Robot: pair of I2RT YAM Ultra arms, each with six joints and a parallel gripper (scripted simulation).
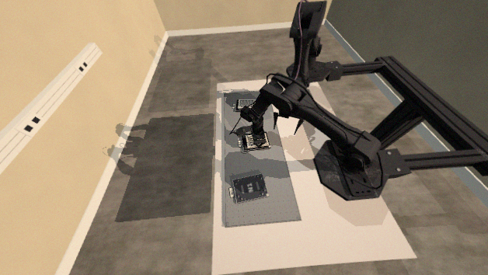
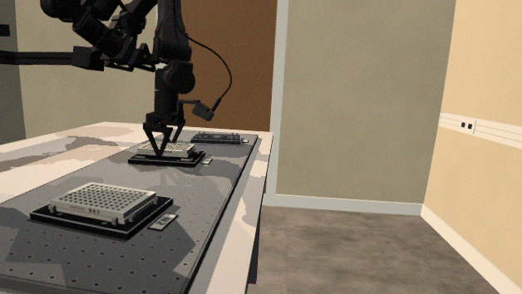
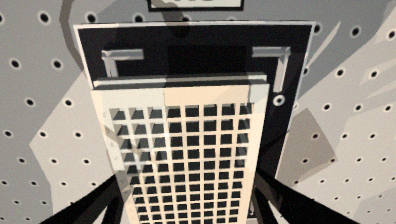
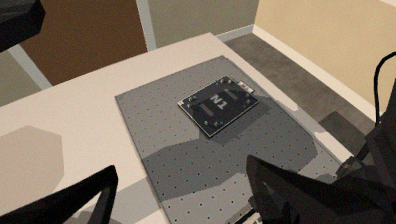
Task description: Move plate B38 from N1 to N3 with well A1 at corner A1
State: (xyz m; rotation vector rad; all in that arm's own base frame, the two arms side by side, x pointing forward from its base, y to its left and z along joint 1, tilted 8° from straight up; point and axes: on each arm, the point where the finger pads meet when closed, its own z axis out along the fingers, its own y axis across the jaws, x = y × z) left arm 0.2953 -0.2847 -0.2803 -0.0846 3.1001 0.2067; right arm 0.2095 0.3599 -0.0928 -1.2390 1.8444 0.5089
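My left gripper is now 30 mm to the left of the grey perforated deck, 30 mm above it and 20 mm short of it. Round my left hand: plate (320 mm to the right, 50 mm ahead, 10 mm below).
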